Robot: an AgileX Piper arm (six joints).
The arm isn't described. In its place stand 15 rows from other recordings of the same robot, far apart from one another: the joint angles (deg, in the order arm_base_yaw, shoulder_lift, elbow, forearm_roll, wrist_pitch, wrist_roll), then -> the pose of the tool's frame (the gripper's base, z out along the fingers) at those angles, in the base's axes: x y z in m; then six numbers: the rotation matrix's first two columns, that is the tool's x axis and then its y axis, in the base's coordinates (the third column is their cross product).
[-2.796, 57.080, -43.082, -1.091, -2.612, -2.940] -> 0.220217 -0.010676 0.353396 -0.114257 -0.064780 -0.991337 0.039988 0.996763 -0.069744
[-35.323, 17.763, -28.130, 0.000, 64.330, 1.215] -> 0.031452 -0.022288 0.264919 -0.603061 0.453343 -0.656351 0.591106 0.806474 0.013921
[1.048, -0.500, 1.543, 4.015, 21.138, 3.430] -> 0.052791 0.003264 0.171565 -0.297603 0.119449 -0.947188 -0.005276 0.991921 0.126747
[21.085, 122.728, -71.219, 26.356, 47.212, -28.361] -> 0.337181 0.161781 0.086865 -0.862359 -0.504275 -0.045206 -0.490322 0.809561 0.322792
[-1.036, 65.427, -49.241, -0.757, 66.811, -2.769] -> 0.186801 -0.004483 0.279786 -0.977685 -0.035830 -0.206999 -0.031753 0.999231 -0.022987
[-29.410, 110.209, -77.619, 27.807, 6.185, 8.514] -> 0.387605 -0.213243 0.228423 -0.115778 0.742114 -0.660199 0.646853 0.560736 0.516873
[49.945, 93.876, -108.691, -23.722, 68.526, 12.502] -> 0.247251 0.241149 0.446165 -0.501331 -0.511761 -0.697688 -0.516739 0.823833 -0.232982
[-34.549, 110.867, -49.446, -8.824, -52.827, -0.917] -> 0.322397 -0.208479 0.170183 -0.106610 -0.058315 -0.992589 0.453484 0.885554 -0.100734
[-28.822, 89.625, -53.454, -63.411, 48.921, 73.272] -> 0.231473 -0.197384 0.237435 -0.464316 0.551703 -0.692845 0.885550 0.302072 -0.352923
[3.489, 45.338, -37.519, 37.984, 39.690, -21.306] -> 0.145722 0.044718 0.311418 -0.641350 0.116020 -0.758426 -0.269145 0.891664 0.364000
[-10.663, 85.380, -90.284, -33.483, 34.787, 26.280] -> 0.328877 -0.091068 0.442557 -0.357030 0.029595 -0.933624 0.452379 0.879943 -0.145102
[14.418, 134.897, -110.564, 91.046, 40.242, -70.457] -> 0.504936 0.190504 0.211519 -0.566010 0.135849 -0.813128 -0.622460 0.576283 0.529567
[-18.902, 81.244, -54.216, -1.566, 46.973, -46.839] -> 0.253410 -0.088693 0.249372 -0.837405 -0.497466 -0.226450 -0.433742 0.856914 -0.278508
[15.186, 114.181, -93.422, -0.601, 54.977, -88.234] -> 0.413469 0.111418 0.231943 0.236535 -0.971623 -0.000075 -0.917204 -0.223262 -0.329986
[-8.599, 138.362, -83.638, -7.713, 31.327, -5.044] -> 0.424269 -0.070579 0.015051 -0.988343 -0.054160 -0.142287 -0.040135 0.994212 -0.099653
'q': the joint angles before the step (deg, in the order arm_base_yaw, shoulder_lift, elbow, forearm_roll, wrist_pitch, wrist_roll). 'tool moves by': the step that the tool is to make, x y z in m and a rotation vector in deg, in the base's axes. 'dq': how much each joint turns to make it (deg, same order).
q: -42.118 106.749 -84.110 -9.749 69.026 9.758
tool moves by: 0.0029 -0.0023 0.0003 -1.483 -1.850 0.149
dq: 0.000 -0.010 0.009 0.000 -2.363 0.236
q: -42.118 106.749 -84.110 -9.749 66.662 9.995
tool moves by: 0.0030 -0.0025 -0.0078 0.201 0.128 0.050
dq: 0.008 1.214 -0.002 -0.001 -0.978 0.117
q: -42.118 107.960 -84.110 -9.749 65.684 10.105
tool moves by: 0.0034 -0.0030 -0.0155 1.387 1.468 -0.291
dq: 0.004 2.351 -0.010 0.001 -0.273 0.343
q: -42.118 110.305 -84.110 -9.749 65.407 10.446
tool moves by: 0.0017 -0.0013 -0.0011 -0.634 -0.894 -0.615
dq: 0.007 0.183 -0.002 -0.002 -1.161 0.817
